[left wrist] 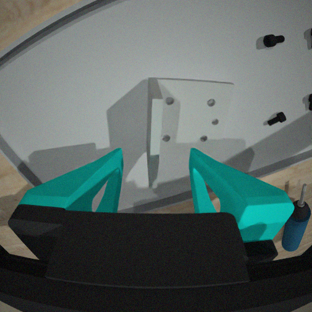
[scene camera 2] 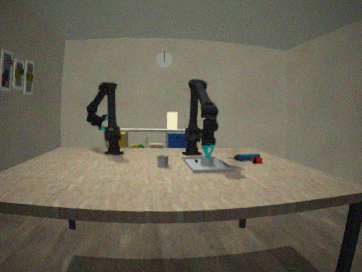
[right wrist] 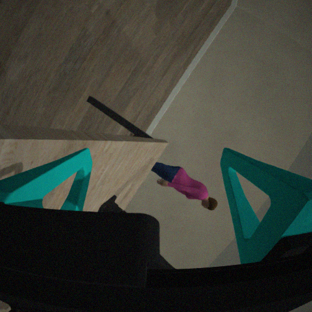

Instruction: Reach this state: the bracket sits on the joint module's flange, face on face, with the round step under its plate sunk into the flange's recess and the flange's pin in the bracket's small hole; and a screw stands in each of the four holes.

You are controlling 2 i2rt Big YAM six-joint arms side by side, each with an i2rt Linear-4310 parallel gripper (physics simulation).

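Places are measured from the left arm's base along level axes (x ahead, y left, z up), in millimetres.
Pixels of known places: left gripper, between the fingertips: (scene camera 2: 208,157); left arm's base, origin of its link: (scene camera 2: 191,154); right arm's base, origin of its link: (scene camera 2: 113,153).
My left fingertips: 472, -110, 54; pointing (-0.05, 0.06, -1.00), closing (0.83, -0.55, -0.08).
Note:
Ahead of a thing's pixels: the offset from my left fingertips to its middle, as dx, dy, dz.
The grey joint module @(-87, -232, -23) (scene camera 2: 162,161) stands on the table left of the tray @(-54, +14, -46) (scene camera 2: 212,171) (left wrist: 60,90). The light grey bracket (left wrist: 192,112) is in the tray, its holed plate facing the left wrist camera and its side wall seen nearly edge-on. Several black screws (left wrist: 272,40) (left wrist: 277,119) lie right of it in that view, two cut by the picture's edge. My left gripper (scene camera 2: 208,157) (left wrist: 155,155) is partly open, its fingertips low at the bracket, one on each side of the wall's line; contact does not show. My right gripper (scene camera 2: 104,123) (right wrist: 156,155) is open, raised and empty, far from the tray.
A blue screwdriver @(-113, +314, -34) (scene camera 2: 247,157) (left wrist: 296,227) lies right of the tray, with a red-and-black object @(+2, +317, -37) (scene camera 2: 257,160) beside it. A shelf with bins (scene camera 2: 177,140) stands behind the table. A person in a pink top (right wrist: 189,185) shows beyond the table in the right wrist view.

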